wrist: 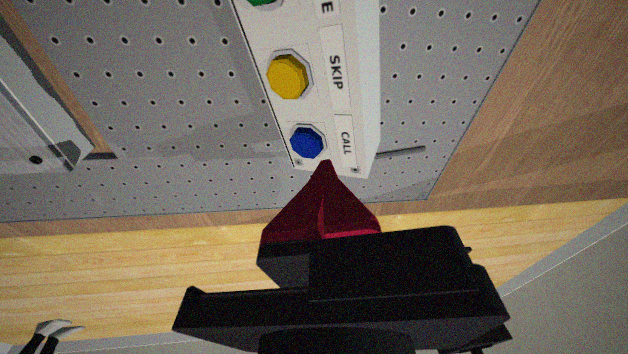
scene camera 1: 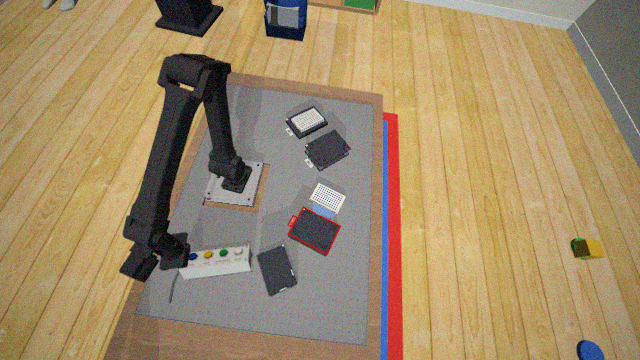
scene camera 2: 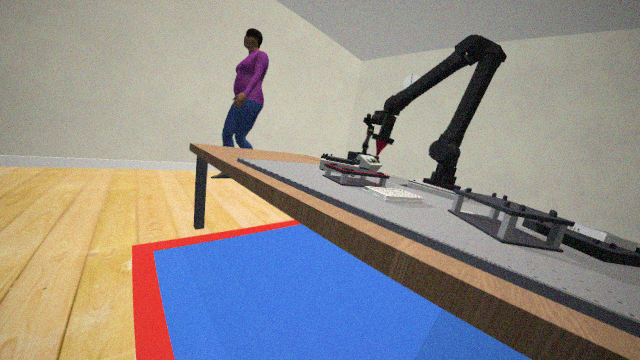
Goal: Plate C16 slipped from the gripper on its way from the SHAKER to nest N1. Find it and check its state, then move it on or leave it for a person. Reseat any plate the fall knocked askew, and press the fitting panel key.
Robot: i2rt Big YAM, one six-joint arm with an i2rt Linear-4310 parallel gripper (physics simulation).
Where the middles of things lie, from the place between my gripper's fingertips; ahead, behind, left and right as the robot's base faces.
Scene:
My hand is 30 mm above the blue CALL button (wrist: 306,142) and 10 mm to the right of it. From my hand the other things lie so: dark plate holder (scene camera 1: 278,275) (280 mm ahead, 60 mm below, 50 mm to the left); then yellow SKIP button (wrist: 287,76) (50 mm ahead, 30 mm to the left, 30 mm below).

